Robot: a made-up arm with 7 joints. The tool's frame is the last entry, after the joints. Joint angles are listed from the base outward. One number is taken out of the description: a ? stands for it. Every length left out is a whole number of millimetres.
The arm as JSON. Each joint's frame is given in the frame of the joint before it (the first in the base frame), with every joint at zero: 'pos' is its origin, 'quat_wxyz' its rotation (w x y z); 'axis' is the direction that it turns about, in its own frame. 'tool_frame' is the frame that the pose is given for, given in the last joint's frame.
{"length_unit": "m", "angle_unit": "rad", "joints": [
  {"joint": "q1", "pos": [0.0, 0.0, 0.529], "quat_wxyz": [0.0, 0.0, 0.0, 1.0], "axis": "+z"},
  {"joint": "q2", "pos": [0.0, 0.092, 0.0], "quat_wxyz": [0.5, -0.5, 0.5, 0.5], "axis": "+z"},
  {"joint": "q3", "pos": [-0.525, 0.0, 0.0], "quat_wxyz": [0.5, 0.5, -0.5, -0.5], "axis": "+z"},
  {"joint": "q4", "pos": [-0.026, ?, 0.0], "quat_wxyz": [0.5, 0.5, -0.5, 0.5], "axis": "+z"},
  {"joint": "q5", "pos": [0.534, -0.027, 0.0], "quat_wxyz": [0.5, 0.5, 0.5, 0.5], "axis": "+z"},
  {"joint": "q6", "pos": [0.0, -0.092, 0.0], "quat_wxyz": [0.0, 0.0, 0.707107, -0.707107], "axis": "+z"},
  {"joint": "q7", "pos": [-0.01, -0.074, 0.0], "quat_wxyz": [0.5, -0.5, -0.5, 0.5], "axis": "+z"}
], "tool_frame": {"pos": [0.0, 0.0, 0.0], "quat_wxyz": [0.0, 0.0, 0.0, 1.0]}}
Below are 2 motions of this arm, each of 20 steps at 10 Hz.
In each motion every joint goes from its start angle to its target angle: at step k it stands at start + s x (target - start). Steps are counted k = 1, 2, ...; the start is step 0. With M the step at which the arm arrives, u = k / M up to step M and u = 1 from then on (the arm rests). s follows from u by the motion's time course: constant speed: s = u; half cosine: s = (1 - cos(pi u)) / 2; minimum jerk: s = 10 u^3 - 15 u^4 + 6 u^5.
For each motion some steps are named. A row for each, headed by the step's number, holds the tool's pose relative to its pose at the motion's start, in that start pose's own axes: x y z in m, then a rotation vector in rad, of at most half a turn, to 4 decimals.
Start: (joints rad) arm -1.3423 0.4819 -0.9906 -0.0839 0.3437 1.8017 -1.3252
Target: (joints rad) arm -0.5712 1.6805 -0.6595 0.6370 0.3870 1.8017 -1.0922
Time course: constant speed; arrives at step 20
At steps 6, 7, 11, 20:
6: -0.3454 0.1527 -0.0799 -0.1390 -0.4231 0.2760
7: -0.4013 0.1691 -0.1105 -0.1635 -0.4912 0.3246
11: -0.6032 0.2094 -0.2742 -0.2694 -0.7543 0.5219
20: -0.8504 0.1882 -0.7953 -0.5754 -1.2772 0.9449

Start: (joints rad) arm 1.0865 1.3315 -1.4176 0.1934 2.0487 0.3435 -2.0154
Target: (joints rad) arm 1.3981 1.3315 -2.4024 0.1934 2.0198 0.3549 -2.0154
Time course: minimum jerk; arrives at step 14
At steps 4, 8, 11, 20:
4: -0.0422 -0.0007 -0.0558 0.0148 -0.1410 -0.0207
8: -0.1474 -0.0173 -0.2412 0.1080 -0.6111 -0.0731
11: -0.1861 -0.0348 -0.3439 0.2001 -0.8906 -0.0962
20: -0.1929 -0.0393 -0.3658 0.2256 -0.9543 -0.1011

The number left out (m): -0.072
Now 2 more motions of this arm.
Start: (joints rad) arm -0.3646 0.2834 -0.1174 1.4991 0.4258 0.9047 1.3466
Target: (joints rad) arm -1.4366 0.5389 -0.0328 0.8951 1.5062 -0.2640 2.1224
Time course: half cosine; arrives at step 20
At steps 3, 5, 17, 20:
3: 0.0126 -0.0120 -0.0295 0.0034 -0.0068 0.0875
5: 0.0269 -0.0300 -0.0807 0.0120 -0.0285 0.2220
17: -0.2216 -0.1047 -0.4241 -0.1449 -0.2931 0.6192
20: -0.2579 -0.1045 -0.4287 -0.1838 -0.2814 0.6082

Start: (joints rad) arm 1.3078 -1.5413 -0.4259 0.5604 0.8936 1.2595 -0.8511
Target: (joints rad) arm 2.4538 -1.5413 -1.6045 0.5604 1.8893 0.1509 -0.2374
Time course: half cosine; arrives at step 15
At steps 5, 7, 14, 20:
5: 0.1119 -0.1938 0.0118 0.2331 -0.1073 -0.0260
7: 0.1940 -0.3664 -0.0145 0.3975 -0.1983 -0.0691
14: 0.3160 -0.9001 -0.2880 0.7607 -0.4863 -0.3514
20: 0.3158 -0.9109 -0.2969 0.7660 -0.4927 -0.3603

